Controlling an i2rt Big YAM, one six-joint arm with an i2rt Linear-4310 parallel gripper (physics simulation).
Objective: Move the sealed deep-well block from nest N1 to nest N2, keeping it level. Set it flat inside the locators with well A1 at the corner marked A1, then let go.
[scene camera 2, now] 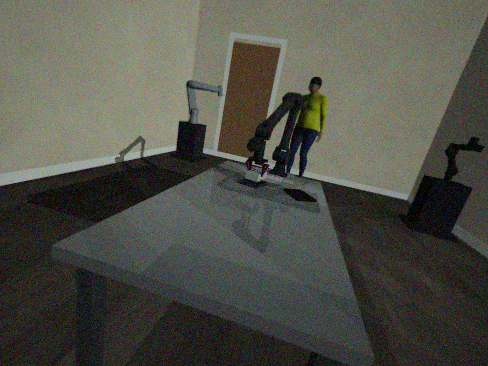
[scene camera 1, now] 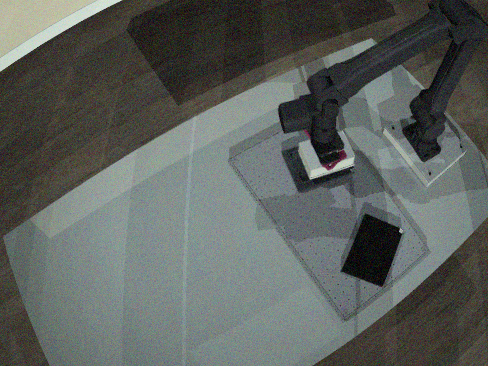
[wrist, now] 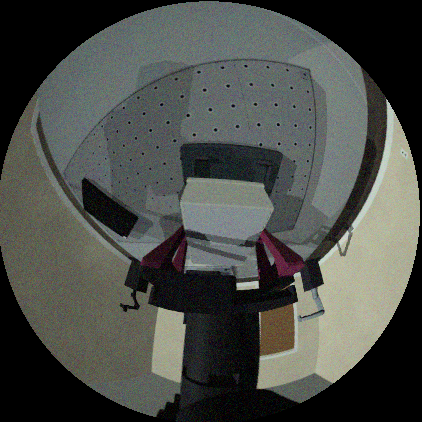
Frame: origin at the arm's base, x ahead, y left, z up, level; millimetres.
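Seen in the pictures: gripper, fingertip midpoint: (scene camera 2: 255, 175) (scene camera 1: 322, 155) (wrist: 221, 225); arm's base at its link origin: (scene camera 2: 278, 174) (scene camera 1: 421, 141) (wrist: 203, 273).
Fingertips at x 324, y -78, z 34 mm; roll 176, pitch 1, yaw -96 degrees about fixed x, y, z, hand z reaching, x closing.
Note:
Offsets run from my fingertips to a thing's top centre. Level surfaces: height alone.
The white deep-well block @[13 mm back, 2 mm left, 23 mm up] (scene camera 1: 312, 168) (scene camera 2: 255, 176) (wrist: 225, 217) is between the red fingers of my gripper (scene camera 1: 328, 151) (scene camera 2: 256, 167) (wrist: 221, 225), which is shut on it. The block looks about level and is raised a little above a dark nest @[0 mm ahead, 10 mm right, 35 mm down] (scene camera 1: 296, 172) (wrist: 230, 149), whose far part shows past the block in the wrist view. The other dark nest @[6 mm back, 273 mm left, 35 mm down] (scene camera 1: 372, 250) (scene camera 2: 300, 195) (wrist: 107, 207) holds no block and has a small white mark at one corner in scene camera 1. The nest labels and well A1 are too small or dark to make out.
Both nests are on a grey perforated plate @[24 mm ahead, 117 mm left, 52 mm down] (scene camera 1: 300, 215) (wrist: 240, 115) on the table @[66 mm down] (scene camera 1: 150, 250) (scene camera 2: 200, 240). The arm's pale base plate (scene camera 1: 427, 180) is beside it. A person (scene camera 2: 311, 115) stands behind the table, and two other arms stand on dark pedestals farther off.

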